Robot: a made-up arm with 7 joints. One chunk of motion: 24 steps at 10 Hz.
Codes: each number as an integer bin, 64 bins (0 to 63) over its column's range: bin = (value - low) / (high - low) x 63, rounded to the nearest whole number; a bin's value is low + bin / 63 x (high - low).
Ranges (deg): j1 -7..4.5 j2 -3.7..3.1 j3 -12.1..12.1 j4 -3.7..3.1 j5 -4.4..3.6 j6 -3..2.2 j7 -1.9..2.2
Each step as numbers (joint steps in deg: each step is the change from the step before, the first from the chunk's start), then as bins.
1 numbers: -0.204 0.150 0.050 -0.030 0.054 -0.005 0.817
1 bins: 37 36 32 34 35 36 42
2 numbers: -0.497 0.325 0.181 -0.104 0.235 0.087 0.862
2 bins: 36 37 32 33 37 37 42
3 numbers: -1.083 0.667 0.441 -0.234 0.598 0.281 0.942
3 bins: 32 40 33 32 39 40 44
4 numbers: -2.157 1.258 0.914 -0.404 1.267 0.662 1.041
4 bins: 27 46 34 31 45 44 45
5 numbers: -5.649 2.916 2.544 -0.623 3.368 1.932 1.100
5 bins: 7 61 38 29 61 60 46
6 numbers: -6.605 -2.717 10.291 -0.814 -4.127 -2.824 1.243
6 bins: 2 9 58 27 2 2 48
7 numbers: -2.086 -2.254 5.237 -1.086 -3.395 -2.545 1.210
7 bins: 27 13 45 24 8 6 48
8 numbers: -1.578 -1.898 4.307 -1.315 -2.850 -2.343 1.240
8 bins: 30 17 43 22 12 8 48
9 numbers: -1.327 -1.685 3.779 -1.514 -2.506 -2.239 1.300
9 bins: 31 19 41 20 15 9 49
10 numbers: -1.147 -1.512 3.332 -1.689 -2.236 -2.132 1.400
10 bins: 32 20 40 19 17 11 51
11 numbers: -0.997 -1.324 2.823 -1.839 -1.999 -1.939 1.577
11 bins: 33 22 39 17 19 13 53
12 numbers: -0.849 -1.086 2.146 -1.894 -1.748 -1.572 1.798
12 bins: 34 24 37 17 21 17 57
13 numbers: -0.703 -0.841 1.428 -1.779 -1.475 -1.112 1.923
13 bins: 34 26 35 18 23 23 59
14 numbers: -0.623 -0.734 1.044 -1.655 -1.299 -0.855 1.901
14 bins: 35 27 34 19 24 26 58
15 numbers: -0.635 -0.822 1.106 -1.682 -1.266 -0.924 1.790
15 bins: 35 27 34 19 25 25 57
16 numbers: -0.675 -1.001 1.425 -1.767 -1.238 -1.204 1.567
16 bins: 35 25 35 18 25 22 53
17 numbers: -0.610 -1.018 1.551 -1.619 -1.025 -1.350 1.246
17 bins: 35 25 36 19 27 20 48
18 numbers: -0.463 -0.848 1.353 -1.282 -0.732 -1.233 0.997
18 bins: 36 26 35 22 29 21 45
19 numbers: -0.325 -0.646 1.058 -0.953 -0.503 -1.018 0.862
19 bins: 37 28 34 25 31 24 42
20 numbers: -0.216 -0.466 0.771 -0.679 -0.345 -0.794 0.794
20 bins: 37 30 34 28 32 27 41
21 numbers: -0.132 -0.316 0.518 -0.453 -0.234 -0.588 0.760
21 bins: 38 31 33 30 33 29 41
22 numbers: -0.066 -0.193 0.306 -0.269 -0.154 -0.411 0.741
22 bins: 38 32 32 32 33 31 41
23 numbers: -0.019 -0.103 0.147 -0.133 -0.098 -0.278 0.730
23 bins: 38 33 32 33 34 33 40
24 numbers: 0.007 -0.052 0.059 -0.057 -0.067 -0.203 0.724
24 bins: 38 34 32 34 34 34 40
